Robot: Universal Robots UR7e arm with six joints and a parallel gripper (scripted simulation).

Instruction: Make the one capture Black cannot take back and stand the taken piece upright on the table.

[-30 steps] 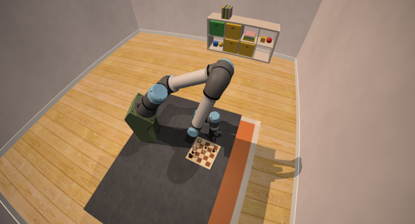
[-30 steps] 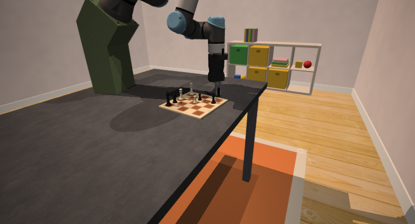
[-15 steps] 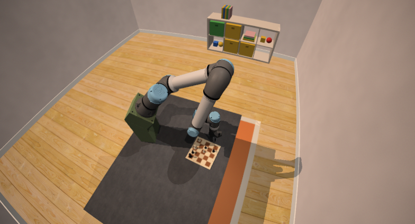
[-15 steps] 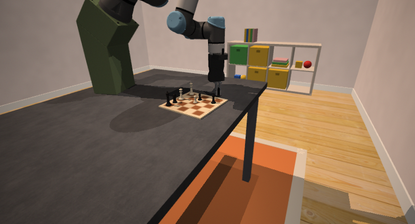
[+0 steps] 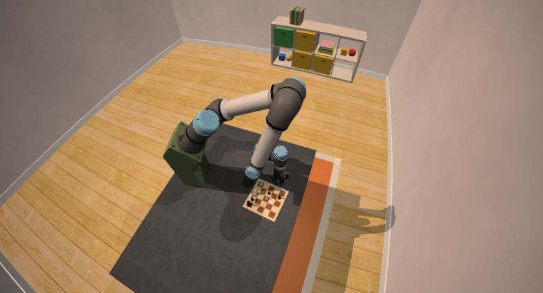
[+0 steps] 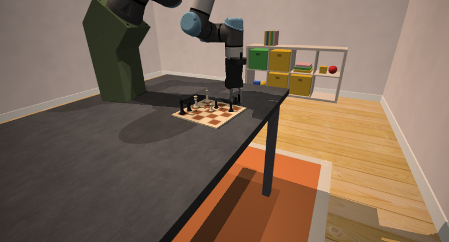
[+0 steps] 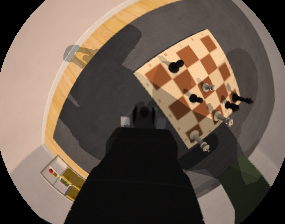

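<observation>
My hand is 5 cm past the small white pawn, 13 cm to the left of it and 1 cm above it. Round my hand: small chessboard: 5 cm behind, 14 cm to the right, 2 cm below.
</observation>
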